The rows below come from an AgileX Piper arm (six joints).
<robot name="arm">
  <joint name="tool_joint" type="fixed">
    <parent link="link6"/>
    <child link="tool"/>
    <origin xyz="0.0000 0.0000 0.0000" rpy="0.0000 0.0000 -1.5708"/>
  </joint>
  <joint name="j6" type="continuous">
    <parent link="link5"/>
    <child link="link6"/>
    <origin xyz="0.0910 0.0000 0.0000" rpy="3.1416 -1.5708 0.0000"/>
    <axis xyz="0 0 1"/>
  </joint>
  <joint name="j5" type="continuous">
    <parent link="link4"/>
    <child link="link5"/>
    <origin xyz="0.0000 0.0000 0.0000" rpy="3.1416 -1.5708 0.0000"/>
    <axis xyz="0 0 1"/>
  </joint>
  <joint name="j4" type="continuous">
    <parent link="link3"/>
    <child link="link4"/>
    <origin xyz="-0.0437 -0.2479 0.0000" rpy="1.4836 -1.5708 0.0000"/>
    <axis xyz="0 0 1"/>
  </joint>
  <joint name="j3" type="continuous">
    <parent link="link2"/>
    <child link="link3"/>
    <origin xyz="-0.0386 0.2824 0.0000" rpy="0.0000 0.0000 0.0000"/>
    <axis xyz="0 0 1"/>
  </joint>
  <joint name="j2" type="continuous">
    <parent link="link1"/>
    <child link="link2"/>
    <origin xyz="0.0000 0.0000 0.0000" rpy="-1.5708 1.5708 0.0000"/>
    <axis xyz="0 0 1"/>
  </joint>
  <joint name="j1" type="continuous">
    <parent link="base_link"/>
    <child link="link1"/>
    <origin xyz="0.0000 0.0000 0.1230" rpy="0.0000 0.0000 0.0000"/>
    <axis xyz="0 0 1"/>
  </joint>
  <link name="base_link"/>
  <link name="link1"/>
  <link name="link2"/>
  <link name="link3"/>
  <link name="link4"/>
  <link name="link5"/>
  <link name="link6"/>
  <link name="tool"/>
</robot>
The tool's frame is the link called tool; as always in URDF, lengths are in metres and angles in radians. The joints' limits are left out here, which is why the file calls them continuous.
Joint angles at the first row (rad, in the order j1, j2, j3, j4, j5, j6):
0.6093, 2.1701, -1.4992, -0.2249, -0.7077, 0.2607
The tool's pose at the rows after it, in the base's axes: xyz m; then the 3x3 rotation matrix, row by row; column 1 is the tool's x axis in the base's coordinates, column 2 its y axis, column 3 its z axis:
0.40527 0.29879 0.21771; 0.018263 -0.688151 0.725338; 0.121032 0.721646 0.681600; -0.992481 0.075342 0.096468
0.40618 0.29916 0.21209; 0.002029 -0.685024 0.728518; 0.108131 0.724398 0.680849; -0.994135 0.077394 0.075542
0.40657 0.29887 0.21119; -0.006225 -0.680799 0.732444; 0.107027 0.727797 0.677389; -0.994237 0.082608 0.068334
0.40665 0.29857 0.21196; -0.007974 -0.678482 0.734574; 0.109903 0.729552 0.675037; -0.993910 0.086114 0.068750
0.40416 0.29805 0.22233; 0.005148 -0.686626 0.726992; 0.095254 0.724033 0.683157; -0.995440 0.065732 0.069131
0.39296 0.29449 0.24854; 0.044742 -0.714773 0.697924; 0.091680 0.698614 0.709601; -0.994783 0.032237 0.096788
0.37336 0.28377 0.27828; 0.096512 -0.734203 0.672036; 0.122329 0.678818 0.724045; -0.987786 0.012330 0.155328
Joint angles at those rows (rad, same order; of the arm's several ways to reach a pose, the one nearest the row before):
0.6093, 2.1837, -1.4992, -0.2232, -0.7073, 0.2607
0.6093, 2.1926, -1.4993, -0.2227, -0.6948, 0.2607
0.6093, 2.1932, -1.4992, -0.2165, -0.6874, 0.2607
0.6093, 2.1915, -1.4992, -0.2120, -0.6855, 0.2607
0.6093, 2.1664, -1.4992, -0.2363, -0.6636, 0.2635
0.6093, 2.0944, -1.4741, -0.3045, -0.6543, 0.2949
0.6093, 1.9899, -1.4021, -0.3356, -0.6881, 0.3093

